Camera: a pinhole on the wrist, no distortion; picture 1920 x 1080 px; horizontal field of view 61.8 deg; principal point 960.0 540.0 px. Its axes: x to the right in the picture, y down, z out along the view. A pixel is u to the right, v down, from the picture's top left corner.
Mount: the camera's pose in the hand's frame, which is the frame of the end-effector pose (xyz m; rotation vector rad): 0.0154 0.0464 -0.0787 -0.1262 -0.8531 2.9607
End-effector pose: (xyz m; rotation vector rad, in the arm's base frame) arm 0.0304 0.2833 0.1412 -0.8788 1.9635 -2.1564
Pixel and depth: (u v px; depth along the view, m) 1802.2 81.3 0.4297
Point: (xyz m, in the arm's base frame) 0.4094 0.1048 0.1133
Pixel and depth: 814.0 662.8 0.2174
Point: 0.0899 0.2054 0.2254
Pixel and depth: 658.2 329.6 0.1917
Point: 0.0596 0.1873 0.1876
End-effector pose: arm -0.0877 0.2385 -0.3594 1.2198 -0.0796 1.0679
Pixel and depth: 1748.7 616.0 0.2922
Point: -0.0252 0.0289 -0.4647
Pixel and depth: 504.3 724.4 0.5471
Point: 0.3589 0.0441 -0.3691
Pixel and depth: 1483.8 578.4 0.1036
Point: -0.0950 0.2174 -0.3789
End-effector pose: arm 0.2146 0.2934 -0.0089 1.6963 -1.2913 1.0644
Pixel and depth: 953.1 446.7 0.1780
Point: 0.2660 0.2321 -0.0414
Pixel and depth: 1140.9 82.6 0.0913
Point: 0.1958 0.2792 -0.0142
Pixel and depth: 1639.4 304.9 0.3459
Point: 0.3111 0.1596 -0.2517
